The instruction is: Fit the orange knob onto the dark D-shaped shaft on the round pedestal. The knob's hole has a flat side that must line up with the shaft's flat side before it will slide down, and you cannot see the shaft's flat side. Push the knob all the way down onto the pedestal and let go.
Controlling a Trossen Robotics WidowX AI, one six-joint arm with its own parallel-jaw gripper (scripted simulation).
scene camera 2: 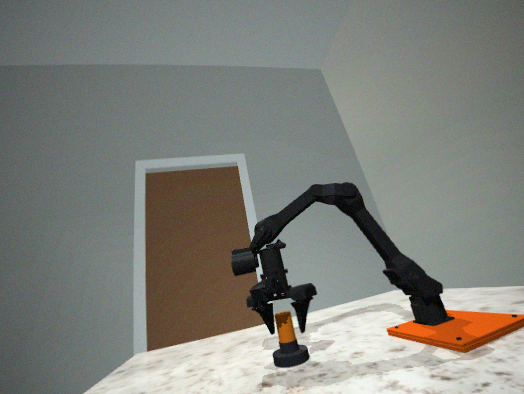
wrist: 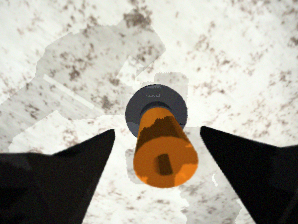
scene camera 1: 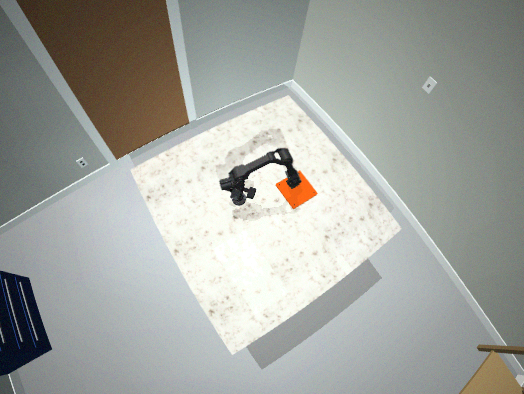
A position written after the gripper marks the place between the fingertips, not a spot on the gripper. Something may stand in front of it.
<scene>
The gripper [scene camera 2: 287, 333] is open and holds nothing. Further things: an orange knob [wrist: 164, 157] and a round pedestal [scene camera 2: 290, 354].
The gripper also shows in the wrist view [wrist: 157, 131]. The round pedestal shows as well in the wrist view [wrist: 156, 95]. Scene camera 1 misses the orange knob, which is hidden by the gripper.
</scene>
